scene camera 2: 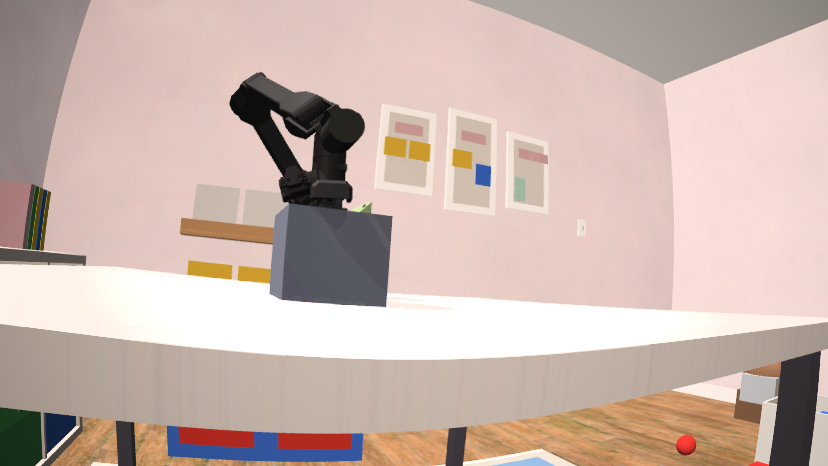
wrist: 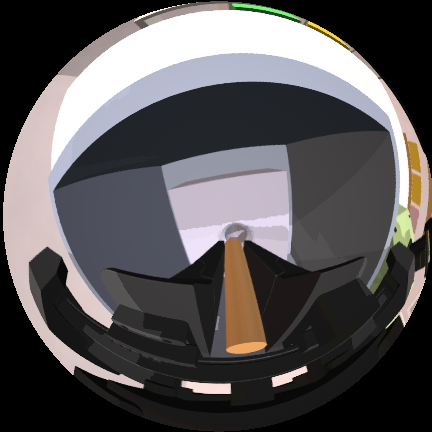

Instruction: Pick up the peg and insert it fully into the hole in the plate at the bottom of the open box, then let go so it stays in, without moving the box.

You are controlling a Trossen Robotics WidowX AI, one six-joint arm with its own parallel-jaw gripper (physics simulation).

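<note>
The open box is dark grey-blue and stands on the table. At its bottom in the wrist view lies a pale lilac plate with a round hole. My gripper is shut on an orange-brown wooden peg. The peg's far end shows right beside the near edge of the hole in the wrist view; whether the tip is above the hole or in it I cannot tell. In the scene view the fingers and the peg are hidden behind the box wall, with the wrist of the arm over the box opening.
The box walls surround the fingers on all sides. A light green object stands just outside the box, behind it in the scene view. The white table reaches out around the box.
</note>
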